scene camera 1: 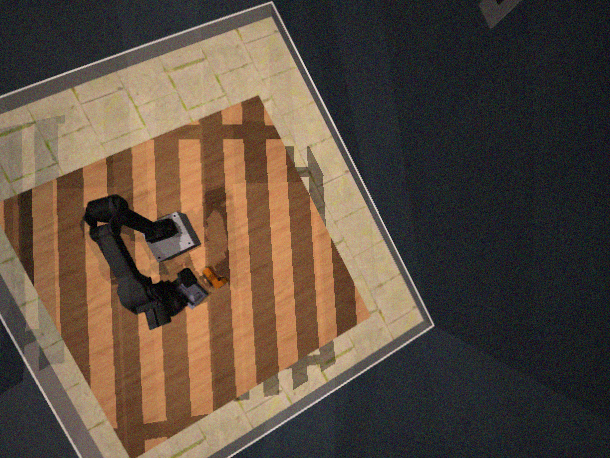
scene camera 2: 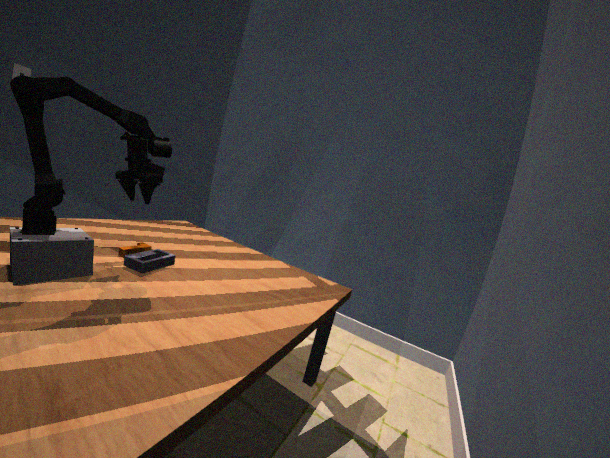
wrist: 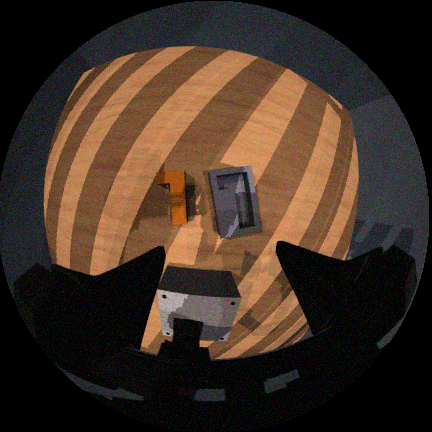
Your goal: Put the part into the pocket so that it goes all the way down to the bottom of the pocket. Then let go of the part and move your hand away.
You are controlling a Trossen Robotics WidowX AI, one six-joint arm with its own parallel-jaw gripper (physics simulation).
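Places are measured from the arm's base along level axes (x back, y right, z up), in centimetres.
Where they show: gripper, fingertip midpoint: (scene camera 1: 179, 288) (scene camera 2: 139, 202) (wrist: 221, 249); arm's base, origin of the base link: (scene camera 1: 168, 229) (scene camera 2: 38, 232) (wrist: 187, 327).
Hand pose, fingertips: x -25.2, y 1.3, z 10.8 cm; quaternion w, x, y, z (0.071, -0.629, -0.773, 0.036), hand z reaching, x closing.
Note:
Things, the pixels of their top centre, and the offset from my fingertips. Level surfaces: height alone.
- orange L-shaped part, middle of its top: (wrist: 170, 197) (scene camera 2: 133, 245) (scene camera 1: 214, 276) dz -18.3, dx -2.3, dy -8.1 cm
- grey block, middle of its top: (wrist: 236, 201) (scene camera 2: 151, 255) (scene camera 1: 188, 292) dz -17.7, dx -3.7, dy +5.1 cm
- striped-looking wooden table, its level: dz -21.3 cm
The orange L-shaped part (scene camera 1: 215, 277) (scene camera 2: 131, 250) (wrist: 178, 202) lies on the table beside the grey block, a small gap apart and outside its pocket. In the wrist view its long arm runs roughly along the block's left side, and its short arm points left at the upper end. The grey block (scene camera 1: 201, 298) (scene camera 2: 161, 264) (wrist: 242, 232) sits flat with its pocket facing up; light and shadow blur the pocket's outline. My gripper (scene camera 2: 140, 201) (wrist: 221, 249) is wide open and empty, well above the part and the block. In scene camera 1 the arm hides the fingertips.
The arm's pale grey base box (scene camera 1: 172, 250) (scene camera 2: 52, 260) (wrist: 200, 306) stands on the striped-looking wooden table (scene camera 1: 260, 240) (scene camera 2: 200, 320) (wrist: 165, 105), close to the part and the block. Shadows of the arm fall across the table. The table's edge and a leg show in scene camera 2.

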